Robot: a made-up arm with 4 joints. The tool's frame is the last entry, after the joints. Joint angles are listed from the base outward. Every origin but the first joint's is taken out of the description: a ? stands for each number. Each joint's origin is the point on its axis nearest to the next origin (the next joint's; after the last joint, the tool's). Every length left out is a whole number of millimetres.
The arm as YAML. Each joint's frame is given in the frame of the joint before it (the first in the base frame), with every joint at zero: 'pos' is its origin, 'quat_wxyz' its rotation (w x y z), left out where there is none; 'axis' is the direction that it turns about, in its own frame. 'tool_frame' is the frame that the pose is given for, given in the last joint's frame.
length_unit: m
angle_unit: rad
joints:
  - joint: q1
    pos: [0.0, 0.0, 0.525]
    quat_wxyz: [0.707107, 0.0, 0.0, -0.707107]
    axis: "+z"
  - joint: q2
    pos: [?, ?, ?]
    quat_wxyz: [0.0, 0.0, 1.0, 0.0]
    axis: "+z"
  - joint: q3
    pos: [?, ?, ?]
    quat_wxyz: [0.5, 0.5, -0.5, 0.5]
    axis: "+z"
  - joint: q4
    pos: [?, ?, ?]
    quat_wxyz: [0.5, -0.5, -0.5, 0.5]
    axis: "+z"
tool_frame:
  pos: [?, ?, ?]
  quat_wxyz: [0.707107, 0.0, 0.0, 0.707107]
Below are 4 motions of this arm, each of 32 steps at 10 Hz.
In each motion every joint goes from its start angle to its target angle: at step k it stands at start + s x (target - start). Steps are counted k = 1, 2, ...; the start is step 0. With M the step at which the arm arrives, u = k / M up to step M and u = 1 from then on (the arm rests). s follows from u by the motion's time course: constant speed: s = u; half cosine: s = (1 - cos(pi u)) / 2; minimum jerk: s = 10 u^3 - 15 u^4 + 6 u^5.
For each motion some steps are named. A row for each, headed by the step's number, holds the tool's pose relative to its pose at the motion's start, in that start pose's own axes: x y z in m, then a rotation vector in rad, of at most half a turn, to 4 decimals.
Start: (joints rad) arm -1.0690 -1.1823 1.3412 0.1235
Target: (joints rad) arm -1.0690 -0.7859 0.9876 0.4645
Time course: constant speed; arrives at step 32
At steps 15, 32:
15: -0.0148 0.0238 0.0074 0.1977 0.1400 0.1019
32: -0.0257 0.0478 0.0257 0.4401 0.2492 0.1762

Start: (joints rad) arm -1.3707 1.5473 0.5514 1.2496
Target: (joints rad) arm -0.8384 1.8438 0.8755 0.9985
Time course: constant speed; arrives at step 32
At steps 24, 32:
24: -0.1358 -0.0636 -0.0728 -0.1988 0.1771 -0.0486
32: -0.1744 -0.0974 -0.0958 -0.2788 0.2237 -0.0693

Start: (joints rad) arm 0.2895 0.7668 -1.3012 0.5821
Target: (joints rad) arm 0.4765 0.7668 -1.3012 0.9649
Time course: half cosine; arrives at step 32
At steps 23, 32:
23: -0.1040 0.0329 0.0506 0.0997 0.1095 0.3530
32: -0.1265 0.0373 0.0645 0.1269 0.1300 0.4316

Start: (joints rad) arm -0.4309 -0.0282 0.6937 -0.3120
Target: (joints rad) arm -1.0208 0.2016 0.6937 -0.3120
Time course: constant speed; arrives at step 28
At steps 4, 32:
4: 0.0319 0.0020 -0.0065 -0.0230 0.0713 -0.0900
32: 0.2065 -0.0316 -0.0777 -0.1609 0.4988 -0.6303

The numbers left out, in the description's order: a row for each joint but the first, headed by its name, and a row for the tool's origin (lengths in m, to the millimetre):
q2: -0.355 0.059 0.0
q3: 0.106 -0.037 0.0
q4: 0.114 0.119 0.0
tool: -0.109 0.031 0.0

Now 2 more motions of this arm.
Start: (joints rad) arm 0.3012 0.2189 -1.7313 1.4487
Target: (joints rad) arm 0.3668 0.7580 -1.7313 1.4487
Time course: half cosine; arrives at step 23
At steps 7, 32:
7: 0.0003 -0.0189 -0.0125 -0.0982 -0.0120 0.0160
32: 0.0060 -0.0972 -0.0366 -0.4639 -0.0569 0.0757

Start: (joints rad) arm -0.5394 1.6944 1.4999 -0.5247
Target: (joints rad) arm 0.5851 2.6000 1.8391 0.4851
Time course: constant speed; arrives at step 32
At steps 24, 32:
24: 0.0366 0.0052 -0.2728 -0.2326 -0.2042 0.7422
32: 0.0912 0.0182 -0.3358 -0.3472 -0.2349 0.9740

